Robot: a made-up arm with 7 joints. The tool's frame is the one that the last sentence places. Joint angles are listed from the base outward.
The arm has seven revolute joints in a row. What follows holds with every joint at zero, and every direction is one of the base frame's.
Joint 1 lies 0.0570 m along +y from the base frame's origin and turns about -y.
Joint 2 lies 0.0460 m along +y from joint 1 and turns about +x.
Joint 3 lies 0.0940 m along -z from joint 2 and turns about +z.
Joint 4 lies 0.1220 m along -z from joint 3 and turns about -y.
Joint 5 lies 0.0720 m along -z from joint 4 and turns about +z.
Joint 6 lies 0.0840 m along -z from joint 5 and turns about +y.
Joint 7 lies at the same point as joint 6 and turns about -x.
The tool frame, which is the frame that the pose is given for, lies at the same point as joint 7; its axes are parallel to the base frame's.
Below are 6 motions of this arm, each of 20 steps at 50 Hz.
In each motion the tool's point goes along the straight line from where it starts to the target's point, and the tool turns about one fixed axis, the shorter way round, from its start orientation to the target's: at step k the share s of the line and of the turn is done. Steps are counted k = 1, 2, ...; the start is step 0. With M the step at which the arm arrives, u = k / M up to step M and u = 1 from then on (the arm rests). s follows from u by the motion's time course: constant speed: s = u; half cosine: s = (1 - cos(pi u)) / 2; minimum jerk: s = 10 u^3 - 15 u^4 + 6 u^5.
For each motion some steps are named. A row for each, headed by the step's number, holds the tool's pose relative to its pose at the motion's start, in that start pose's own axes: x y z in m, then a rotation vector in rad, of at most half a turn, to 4 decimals.
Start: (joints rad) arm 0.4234 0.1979 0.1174 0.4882 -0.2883 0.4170 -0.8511
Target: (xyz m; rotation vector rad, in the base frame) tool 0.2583 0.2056 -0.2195 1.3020 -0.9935 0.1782
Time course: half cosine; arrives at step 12
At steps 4, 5, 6, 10, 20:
4: 0.0172 0.0120 -0.0047 0.0394 -0.0968 0.0690
5: 0.0255 0.0178 -0.0069 0.0585 -0.1435 0.1022
6: 0.0345 0.0240 -0.0093 0.0789 -0.1936 0.1380
10: 0.0643 0.0448 -0.0174 0.1472 -0.3612 0.2574
20: 0.0689 0.0480 -0.0186 0.1578 -0.3871 0.2759

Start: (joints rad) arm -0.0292 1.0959 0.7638 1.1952 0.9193 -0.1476 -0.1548
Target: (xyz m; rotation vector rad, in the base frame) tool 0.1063 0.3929 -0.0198 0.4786 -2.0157 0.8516
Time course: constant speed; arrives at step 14
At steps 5, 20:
5: 0.0052 -0.0017 -0.0041 0.0028 0.0437 0.0823
20: 0.0146 -0.0047 -0.0113 0.0078 0.1224 0.2303

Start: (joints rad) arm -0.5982 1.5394 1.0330 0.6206 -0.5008 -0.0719 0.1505
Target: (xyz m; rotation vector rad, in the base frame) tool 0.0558 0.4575 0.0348 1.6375 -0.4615 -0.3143
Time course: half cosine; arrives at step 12
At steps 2, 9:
2: -0.0015 0.0002 0.0002 0.0033 0.0082 0.0128
9: -0.0193 0.0023 0.0031 0.0420 0.1049 0.1633

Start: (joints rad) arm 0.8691 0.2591 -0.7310 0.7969 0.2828 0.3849 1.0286
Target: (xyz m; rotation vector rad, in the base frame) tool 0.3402 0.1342 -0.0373 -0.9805 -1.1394 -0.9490
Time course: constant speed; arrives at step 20
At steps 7, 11, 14, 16, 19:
7: 0.0327 0.0057 0.0260 -0.0171 -0.1616 -0.0256
11: 0.0514 0.0090 0.0408 -0.0269 -0.2540 -0.0402
14: 0.0654 0.0114 0.0520 -0.0342 -0.3233 -0.0511
16: 0.0747 0.0131 0.0594 -0.0391 -0.3695 -0.0584
19: 0.0887 0.0155 0.0706 -0.0464 -0.4387 -0.0694

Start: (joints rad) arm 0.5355 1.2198 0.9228 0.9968 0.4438 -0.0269 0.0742
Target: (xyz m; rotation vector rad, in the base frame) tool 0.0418 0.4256 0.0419 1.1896 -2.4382 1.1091
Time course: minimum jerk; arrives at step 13
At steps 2, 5, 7, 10, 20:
2: 0.0005 0.0007 0.0000 0.0091 -0.0066 0.0052
5: 0.0047 0.0073 0.0001 0.0926 -0.0675 0.0533
7: 0.0093 0.0143 0.0002 0.1818 -0.1325 0.1047
10: 0.0149 0.0229 0.0004 0.2911 -0.2122 0.1676
20: 0.0163 0.0250 0.0004 0.3179 -0.2317 0.1830

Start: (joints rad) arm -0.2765 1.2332 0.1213 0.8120 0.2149 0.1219 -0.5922
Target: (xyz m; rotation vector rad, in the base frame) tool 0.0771 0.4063 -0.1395 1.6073 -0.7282 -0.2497
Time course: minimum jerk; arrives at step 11
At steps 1, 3, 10, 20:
1: 0.0000 -0.0001 0.0001 -0.0002 -0.0008 0.0000
3: -0.0008 -0.0020 0.0015 -0.0041 -0.0149 -0.0007
10: -0.0063 -0.0152 0.0112 -0.0318 -0.1150 -0.0056
20: -0.0063 -0.0153 0.0113 -0.0320 -0.1158 -0.0056

